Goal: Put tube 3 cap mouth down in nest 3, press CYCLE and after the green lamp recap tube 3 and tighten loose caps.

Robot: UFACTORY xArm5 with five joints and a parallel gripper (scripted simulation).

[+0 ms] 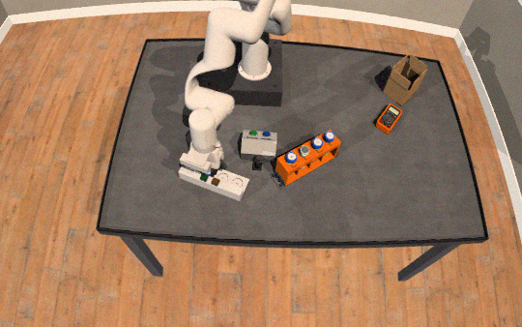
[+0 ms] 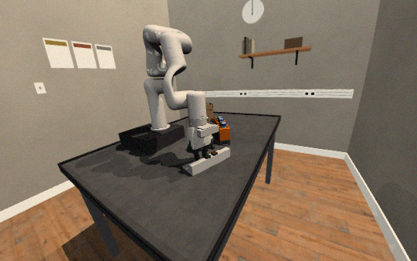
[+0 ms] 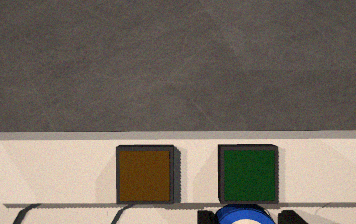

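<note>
Right now my hand is 20 mm above the cap 3. Round my hand: blue key: 130 mm behind, 190 mm to the left, 30 mm above; grey key housing: 110 mm behind, 160 mm to the left, 20 mm above; green key: 130 mm behind, 140 mm to the left, 30 mm above.
</note>
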